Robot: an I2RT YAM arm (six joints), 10 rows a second.
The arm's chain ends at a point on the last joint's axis. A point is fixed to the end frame.
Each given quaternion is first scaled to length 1.
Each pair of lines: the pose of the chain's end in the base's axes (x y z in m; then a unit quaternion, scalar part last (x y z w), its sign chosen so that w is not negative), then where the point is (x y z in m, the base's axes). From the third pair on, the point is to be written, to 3 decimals.
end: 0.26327 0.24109 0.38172 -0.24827 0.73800 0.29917 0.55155
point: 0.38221 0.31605 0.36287
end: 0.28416 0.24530 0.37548 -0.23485 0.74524 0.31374 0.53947
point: 0.40228 0.32078 0.35372
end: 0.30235 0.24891 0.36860 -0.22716 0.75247 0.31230 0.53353
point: 0.421 0.323 0.344
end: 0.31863 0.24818 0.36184 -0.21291 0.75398 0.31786 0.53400
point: 0.438 0.321 0.338
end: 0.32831 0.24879 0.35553 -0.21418 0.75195 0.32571 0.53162
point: 0.447 0.323 0.332
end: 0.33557 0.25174 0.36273 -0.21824 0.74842 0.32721 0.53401
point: 0.454 0.327 0.340
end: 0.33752 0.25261 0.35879 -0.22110 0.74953 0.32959 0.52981
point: 0.455 0.329 0.335
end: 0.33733 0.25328 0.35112 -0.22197 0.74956 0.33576 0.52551
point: 0.454 0.331 0.327
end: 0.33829 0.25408 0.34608 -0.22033 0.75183 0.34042 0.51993
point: 0.454 0.332 0.321
